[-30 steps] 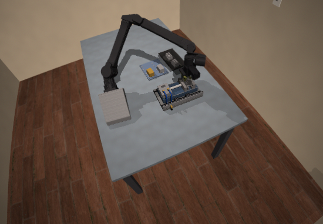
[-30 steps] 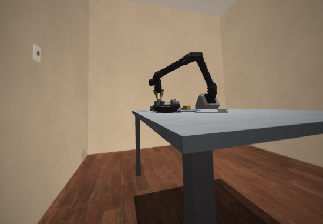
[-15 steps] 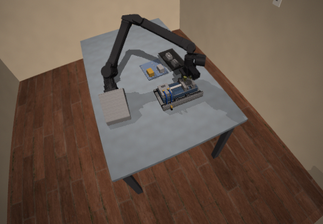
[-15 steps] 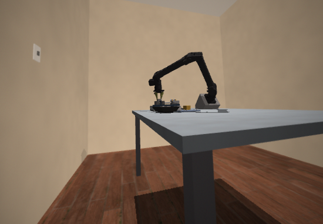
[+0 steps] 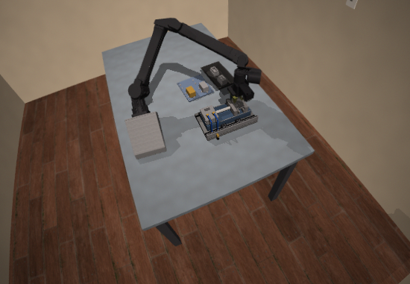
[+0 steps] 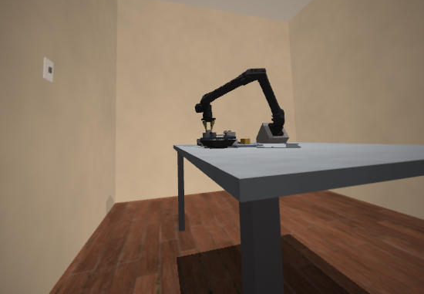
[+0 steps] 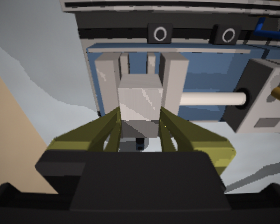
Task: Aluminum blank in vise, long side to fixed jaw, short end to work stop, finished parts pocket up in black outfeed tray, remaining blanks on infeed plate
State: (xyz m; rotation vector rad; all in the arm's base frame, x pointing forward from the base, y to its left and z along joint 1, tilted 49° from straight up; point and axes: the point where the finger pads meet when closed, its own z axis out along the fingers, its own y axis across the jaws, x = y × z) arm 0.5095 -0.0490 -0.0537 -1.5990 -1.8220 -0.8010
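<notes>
Right now the blue vise base is 70 mm behind my hand, 10 mm to the right of it and 80 mm below it. Also, from my hand: yellow brass blank (210 mm behind, 240 mm to the left, 90 mm below).
</notes>
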